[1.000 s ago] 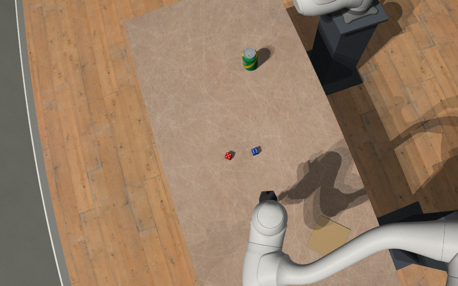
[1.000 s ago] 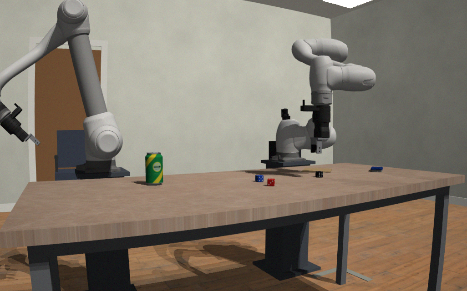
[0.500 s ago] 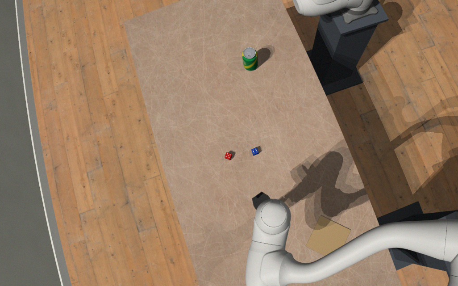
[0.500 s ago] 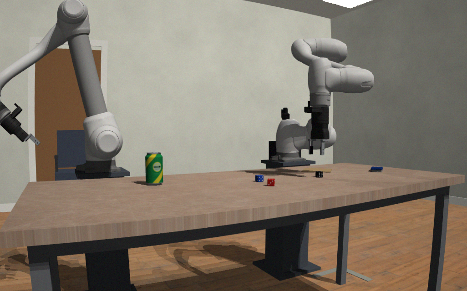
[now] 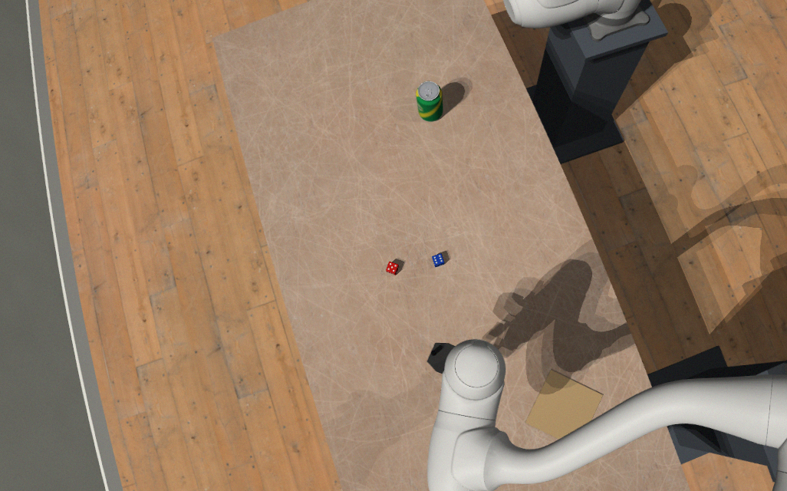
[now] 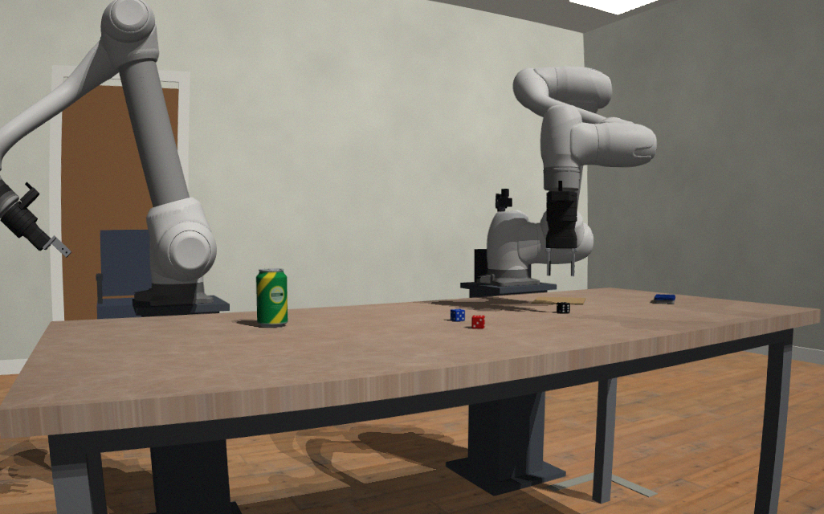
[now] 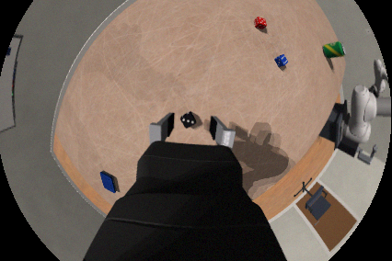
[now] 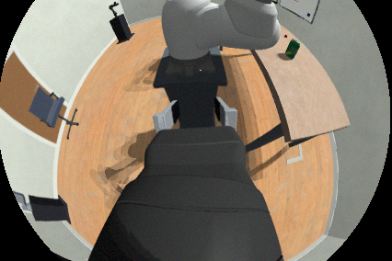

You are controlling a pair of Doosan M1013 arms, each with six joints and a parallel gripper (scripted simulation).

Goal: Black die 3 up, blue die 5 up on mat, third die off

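Note:
Right now my left hand is 10 mm past the black die, 20 mm to the right of it and 100 mm above it. Also, from my left hand: red die 70 mm ahead, 290 mm to the right, 100 mm below; then tan mat 200 mm behind, 180 mm to the left, 110 mm below; then blue die 40 mm behind, 270 mm to the right, 100 mm below.

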